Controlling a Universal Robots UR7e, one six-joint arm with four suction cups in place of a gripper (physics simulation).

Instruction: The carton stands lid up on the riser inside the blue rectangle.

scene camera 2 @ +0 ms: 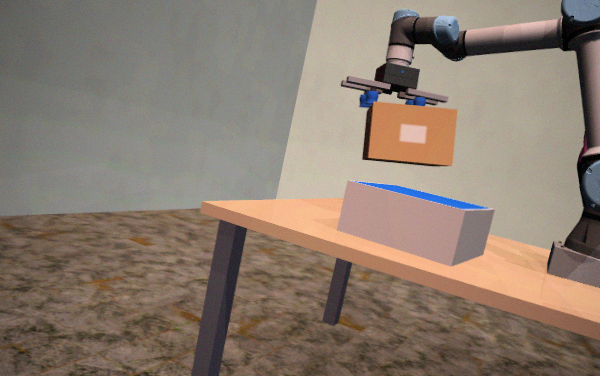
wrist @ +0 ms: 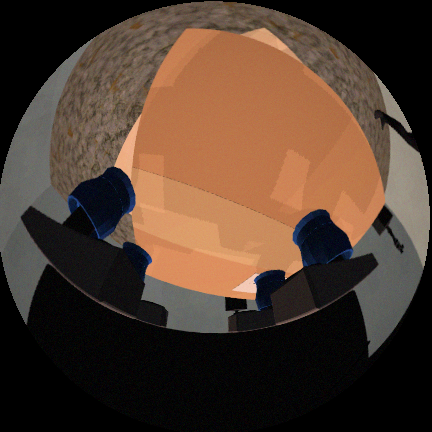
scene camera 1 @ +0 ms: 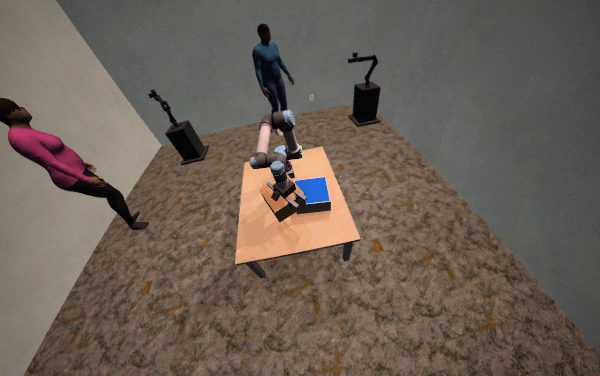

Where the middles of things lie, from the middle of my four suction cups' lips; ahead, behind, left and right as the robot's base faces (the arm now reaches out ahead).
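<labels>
The brown carton [scene camera 2: 398,133] is 40 mm to the right of my suction cup, 50 mm behind it and 80 mm below it.
</labels>
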